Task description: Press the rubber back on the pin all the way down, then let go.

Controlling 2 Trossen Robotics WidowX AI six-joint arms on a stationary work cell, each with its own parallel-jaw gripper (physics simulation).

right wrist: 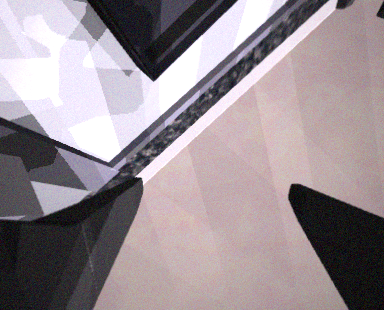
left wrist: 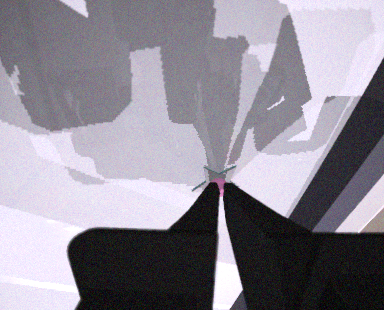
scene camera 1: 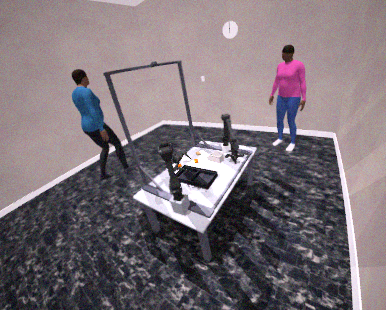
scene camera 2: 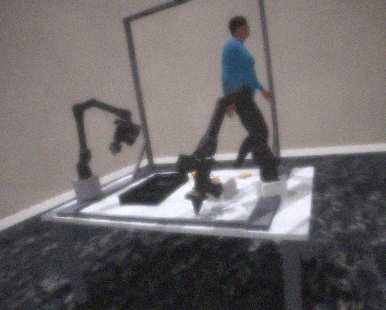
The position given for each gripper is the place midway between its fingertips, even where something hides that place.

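A pink rubber piece is held by the left gripper (scene camera 2: pixel 196 214), while the right gripper (right wrist: pixel 215 187) is open and holds nothing.
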